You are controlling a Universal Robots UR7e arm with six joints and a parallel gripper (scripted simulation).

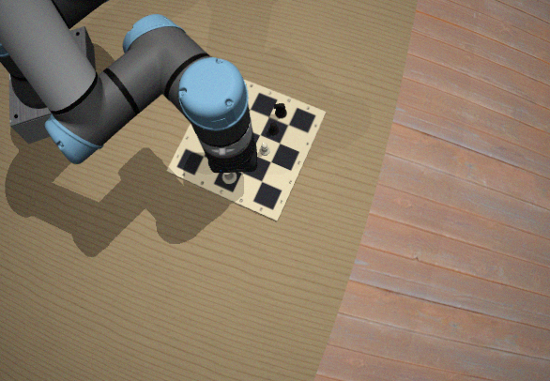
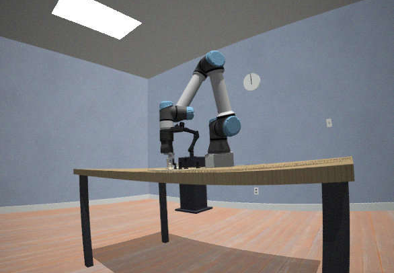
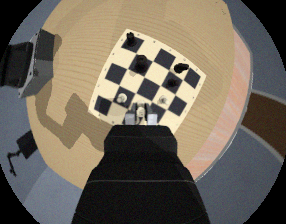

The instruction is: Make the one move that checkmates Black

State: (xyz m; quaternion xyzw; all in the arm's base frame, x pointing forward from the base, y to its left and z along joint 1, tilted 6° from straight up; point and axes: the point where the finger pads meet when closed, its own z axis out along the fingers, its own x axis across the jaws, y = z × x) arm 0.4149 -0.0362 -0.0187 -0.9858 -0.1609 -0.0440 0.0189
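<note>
My hand is 40 mm to the right of the chessboard and 40 mm above it. Also, from my hand: dark chess piece 30 mm behind, 80 mm to the left, 10 mm below.
</note>
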